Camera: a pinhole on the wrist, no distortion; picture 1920 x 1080 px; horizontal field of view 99.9 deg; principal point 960.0 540.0 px. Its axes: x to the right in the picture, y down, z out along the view. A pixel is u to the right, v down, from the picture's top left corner.
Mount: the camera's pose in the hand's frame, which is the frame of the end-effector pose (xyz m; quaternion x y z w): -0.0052 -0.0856 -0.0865 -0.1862 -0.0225 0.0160 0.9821
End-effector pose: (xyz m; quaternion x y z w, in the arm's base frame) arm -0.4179 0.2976 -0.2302 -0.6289 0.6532 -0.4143 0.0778
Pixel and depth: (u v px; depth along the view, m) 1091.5 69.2 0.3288
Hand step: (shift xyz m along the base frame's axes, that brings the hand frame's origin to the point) 0.2819 -0.1423 -0.0820
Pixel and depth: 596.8 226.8 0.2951
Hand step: 0.2374 0.0453 -0.1504
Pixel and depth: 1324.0 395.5 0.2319
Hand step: 0.1018 -0.1395 -0.0358
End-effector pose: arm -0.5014 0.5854 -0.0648 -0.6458 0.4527 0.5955 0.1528
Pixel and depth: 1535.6 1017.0 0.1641
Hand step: -0.0872 -0.0526 -0.0767
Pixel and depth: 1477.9 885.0 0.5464
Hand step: -0.5221 -0.0560 -0.2506
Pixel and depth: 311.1 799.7 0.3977
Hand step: -0.2272 0.2148 0.3173
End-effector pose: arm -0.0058 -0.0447 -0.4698 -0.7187 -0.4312 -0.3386 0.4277
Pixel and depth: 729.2 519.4 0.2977
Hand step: -0.0080 0.1341 -0.1707
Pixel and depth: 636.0 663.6 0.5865
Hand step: 0.1250 0.2350 -0.4667
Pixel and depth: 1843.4 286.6 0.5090
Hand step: 0.2422 0.6047 0.2724
